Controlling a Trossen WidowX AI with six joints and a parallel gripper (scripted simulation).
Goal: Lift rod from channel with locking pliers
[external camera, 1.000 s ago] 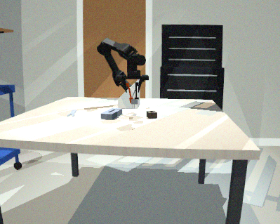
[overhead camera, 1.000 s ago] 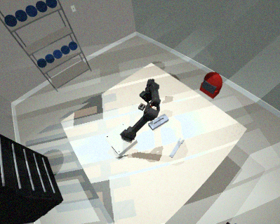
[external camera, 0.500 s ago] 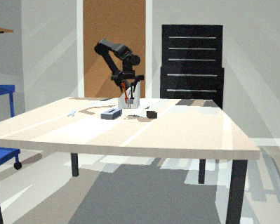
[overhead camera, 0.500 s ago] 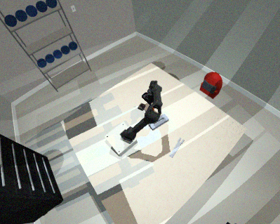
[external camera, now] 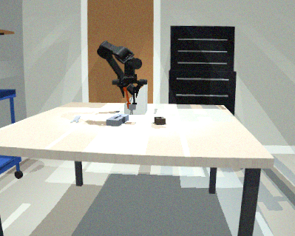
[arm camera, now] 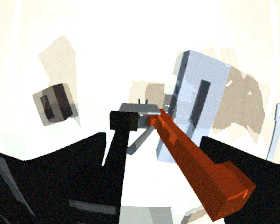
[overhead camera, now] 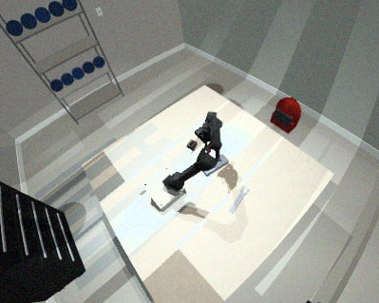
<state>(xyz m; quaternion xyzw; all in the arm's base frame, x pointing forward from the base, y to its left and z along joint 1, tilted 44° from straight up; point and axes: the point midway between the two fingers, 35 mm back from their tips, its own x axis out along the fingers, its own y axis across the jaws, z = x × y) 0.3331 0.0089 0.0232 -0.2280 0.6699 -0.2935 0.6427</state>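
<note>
Right now my gripper tip is 13 cm above the grey channel block, 7 cm to the left of it and 2 cm past it. From my gripper tip the other things lie so: holster 16 cm to the left, 14 cm below, 1 cm behind; flat forked metal piece 33 cm to the right, 14 cm below, 7 cm behind.
</note>
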